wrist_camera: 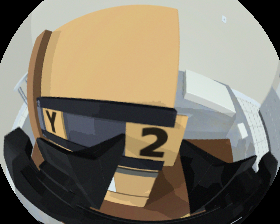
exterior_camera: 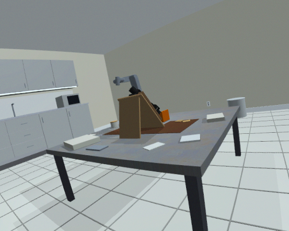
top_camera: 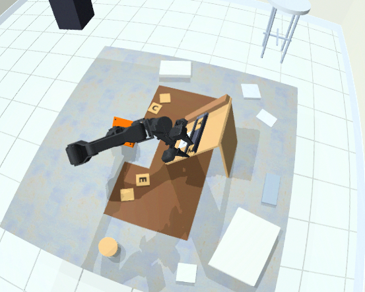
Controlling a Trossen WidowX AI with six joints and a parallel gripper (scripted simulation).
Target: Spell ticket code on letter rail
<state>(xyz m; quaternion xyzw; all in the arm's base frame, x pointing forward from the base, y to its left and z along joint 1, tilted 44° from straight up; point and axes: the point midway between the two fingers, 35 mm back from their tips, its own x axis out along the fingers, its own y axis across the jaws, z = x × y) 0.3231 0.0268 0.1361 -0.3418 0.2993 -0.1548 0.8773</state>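
Right now my gripper tip is 40 mm past the white ticket, 90 mm to the right of it and 80 mm above it. Round my gripper tip: grey card (390 mm ahead, 20 mm to the right, 160 mm below); white box (310 mm ahead, 310 mm to the right, 150 mm below); brown mat (140 mm behind, 70 mm to the left, 170 mm below).
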